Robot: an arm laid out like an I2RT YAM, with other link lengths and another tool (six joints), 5 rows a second.
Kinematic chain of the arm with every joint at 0, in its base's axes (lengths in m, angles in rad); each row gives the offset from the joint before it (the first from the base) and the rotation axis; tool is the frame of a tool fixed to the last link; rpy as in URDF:
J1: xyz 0 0 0.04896 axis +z
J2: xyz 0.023 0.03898 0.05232 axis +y
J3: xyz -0.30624 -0.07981 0 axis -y
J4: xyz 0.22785 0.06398 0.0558 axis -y
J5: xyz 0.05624 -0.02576 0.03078 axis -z
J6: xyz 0.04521 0 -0.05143 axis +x
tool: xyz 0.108 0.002 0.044 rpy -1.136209 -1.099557 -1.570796
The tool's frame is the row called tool.
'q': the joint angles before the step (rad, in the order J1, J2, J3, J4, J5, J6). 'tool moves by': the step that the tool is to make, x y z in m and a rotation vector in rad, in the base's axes. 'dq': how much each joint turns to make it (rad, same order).
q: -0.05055 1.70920 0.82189 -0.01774 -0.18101 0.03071
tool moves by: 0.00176 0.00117 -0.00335 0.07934 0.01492 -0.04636
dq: 0.00000 0.01373 -0.00002 0.01184 -0.03319 0.08658
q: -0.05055 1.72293 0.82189 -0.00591 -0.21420 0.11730
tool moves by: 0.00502 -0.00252 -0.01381 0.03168 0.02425 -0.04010
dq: 0.00000 0.04732 -0.00001 0.03244 0.00038 0.05150
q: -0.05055 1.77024 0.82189 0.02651 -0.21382 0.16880
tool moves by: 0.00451 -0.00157 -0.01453 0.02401 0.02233 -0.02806
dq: 0.00002 0.04920 0.00001 0.03356 -0.00152 0.03702
